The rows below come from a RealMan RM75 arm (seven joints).
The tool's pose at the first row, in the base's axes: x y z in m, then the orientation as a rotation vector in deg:
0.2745 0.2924 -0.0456 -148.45 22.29 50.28
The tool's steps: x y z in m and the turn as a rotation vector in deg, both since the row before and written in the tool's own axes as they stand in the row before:
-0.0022 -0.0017 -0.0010 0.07 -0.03 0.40
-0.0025 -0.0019 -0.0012 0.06 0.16 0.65
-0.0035 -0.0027 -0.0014 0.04 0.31 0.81
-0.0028 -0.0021 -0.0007 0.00 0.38 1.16
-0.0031 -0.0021 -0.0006 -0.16 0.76 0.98
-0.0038 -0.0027 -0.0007 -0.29 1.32 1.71
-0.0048 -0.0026 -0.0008 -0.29 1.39 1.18
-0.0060 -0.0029 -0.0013 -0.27 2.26 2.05
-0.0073 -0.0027 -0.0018 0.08 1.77 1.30
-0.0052 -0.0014 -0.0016 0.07 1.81 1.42
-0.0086 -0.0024 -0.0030 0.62 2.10 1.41
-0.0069 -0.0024 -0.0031 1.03 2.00 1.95
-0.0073 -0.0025 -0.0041 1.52 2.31 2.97
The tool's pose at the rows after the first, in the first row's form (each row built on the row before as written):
0.2740 0.2938 -0.0430 -148.38 22.84 50.42
0.2734 0.2953 -0.0401 -148.42 23.77 50.41
0.2725 0.2976 -0.0362 -148.56 24.95 50.27
0.2716 0.2996 -0.0334 -148.76 26.60 50.18
0.2704 0.3018 -0.0305 -149.31 28.07 49.61
0.2690 0.3047 -0.0270 -150.24 30.64 48.61
0.2669 0.3078 -0.0229 -151.21 32.53 47.34
0.2643 0.3114 -0.0178 -152.53 35.85 45.17
0.2609 0.3154 -0.0118 -153.28 38.11 43.20
0.2583 0.3178 -0.0074 -153.99 40.54 41.18
0.2542 0.3220 0.0000 -154.31 43.12 38.46
0.2514 0.3258 0.0064 -154.01 46.47 35.74
0.2487 0.3297 0.0137 -153.05 51.32 32.55

